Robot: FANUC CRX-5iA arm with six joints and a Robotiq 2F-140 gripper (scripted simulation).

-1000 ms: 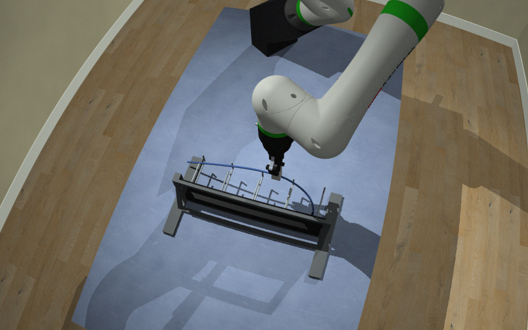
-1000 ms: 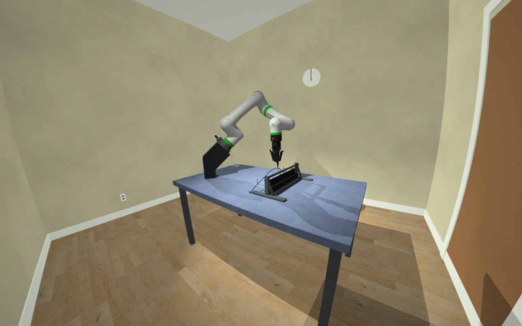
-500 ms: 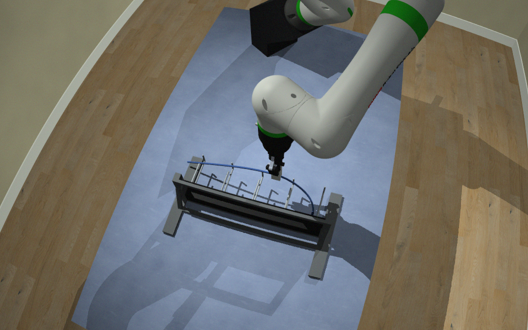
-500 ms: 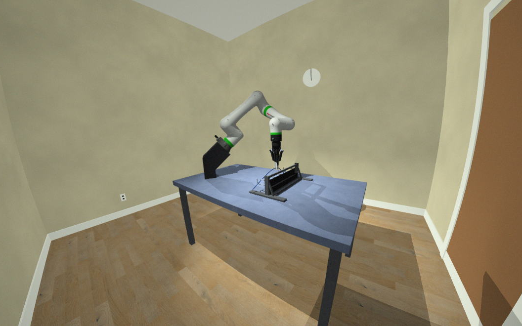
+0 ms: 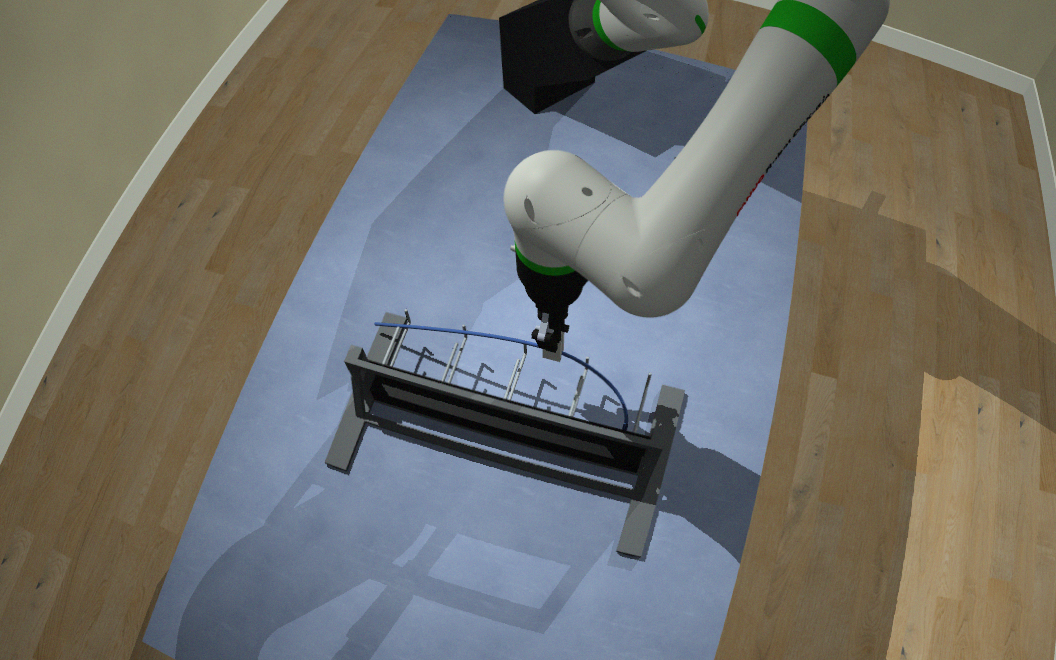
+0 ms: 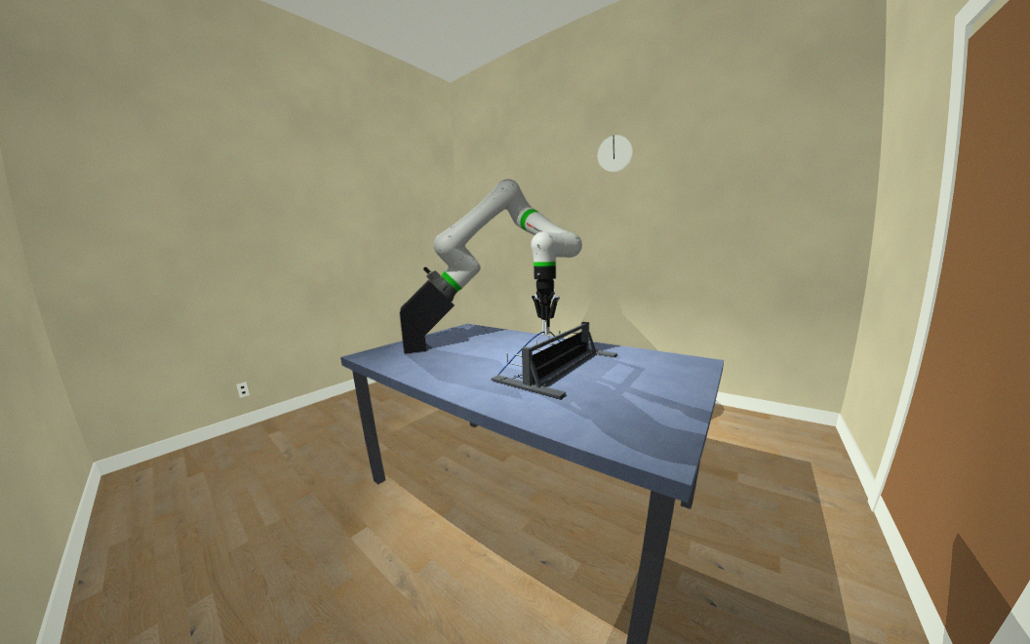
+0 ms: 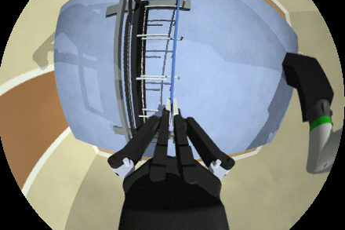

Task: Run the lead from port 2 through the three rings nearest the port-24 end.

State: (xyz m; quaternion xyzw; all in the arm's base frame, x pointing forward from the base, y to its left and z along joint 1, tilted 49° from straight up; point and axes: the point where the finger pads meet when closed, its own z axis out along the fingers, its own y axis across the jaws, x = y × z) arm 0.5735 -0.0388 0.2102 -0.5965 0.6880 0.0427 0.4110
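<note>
Now: the rack 100 mm ahead of my hand, 40 mm to the right of it and 80 mm below it.
</note>
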